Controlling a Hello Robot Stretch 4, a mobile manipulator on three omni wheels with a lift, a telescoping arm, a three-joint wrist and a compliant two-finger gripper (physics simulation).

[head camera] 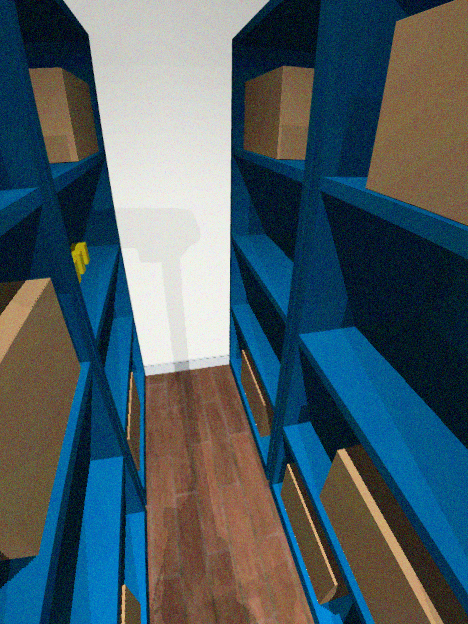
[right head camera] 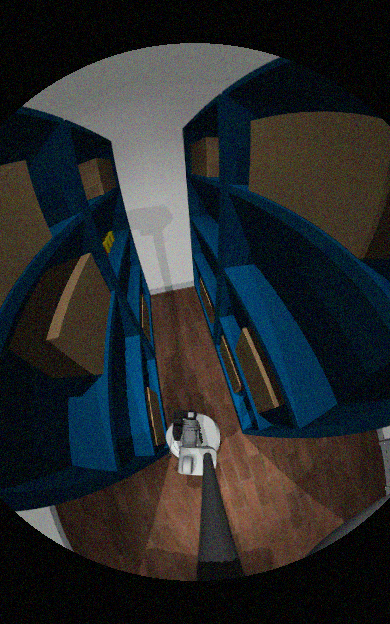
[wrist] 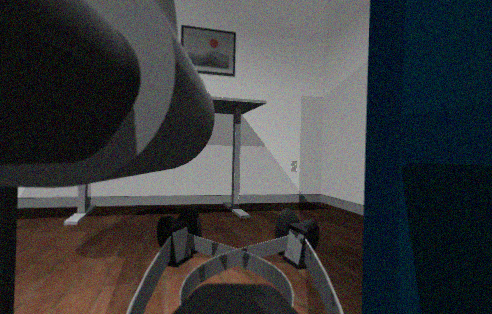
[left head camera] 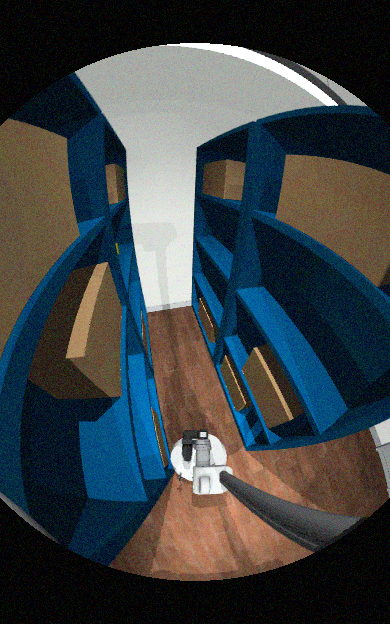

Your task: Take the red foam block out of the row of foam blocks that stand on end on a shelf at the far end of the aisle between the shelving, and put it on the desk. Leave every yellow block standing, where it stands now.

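Places are measured from the robot's base along level axes (x back, y up, z left), in centimetres.
Pixels of known places: gripper, fingertip midpoint: [right head camera: 175, 460] [wrist: 238, 225] [left head camera: 187, 480].
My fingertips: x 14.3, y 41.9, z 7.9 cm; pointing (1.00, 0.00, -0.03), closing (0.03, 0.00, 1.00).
Observation:
Behind a point stands the place of what it marks.
Yellow foam blocks [head camera: 80, 257] @(x -124.5, y 103.5, z 69.7 cm) [left head camera: 117, 248] [right head camera: 108, 242] @(x -123.2, y 100.5, z 70.8 cm) stand on a middle shelf [head camera: 103, 272] @(x -125.5, y 96.3, z 61.3 cm) of the left shelving at the far end of the aisle. An upright partly hides the row, and the red block does not show in these views. My gripper [wrist: 238, 225] @(x 14.3, y 41.9, z 7.9 cm) is open and empty, with a wide gap between its fingertips, far from the blocks. In the wrist view a desk [wrist: 240, 104] @(x 243.5, y 89.7, z 1.3 cm) stands across the room, against a wall with a picture.
Blue shelving with cardboard boxes lines both sides of the narrow aisle [head camera: 193, 483]. A white wall [head camera: 171, 166] @(x -173.3, y 133.2, z 39.0 cm) closes its far end. In the wrist view a blue shelving panel [wrist: 385, 150] @(x 12.4, y 48.2, z 18.7 cm) stands close on the right. My base [left head camera: 215, 452] @(x -3.5, y 18.6, z -11.8 cm) is at the near end of the aisle.

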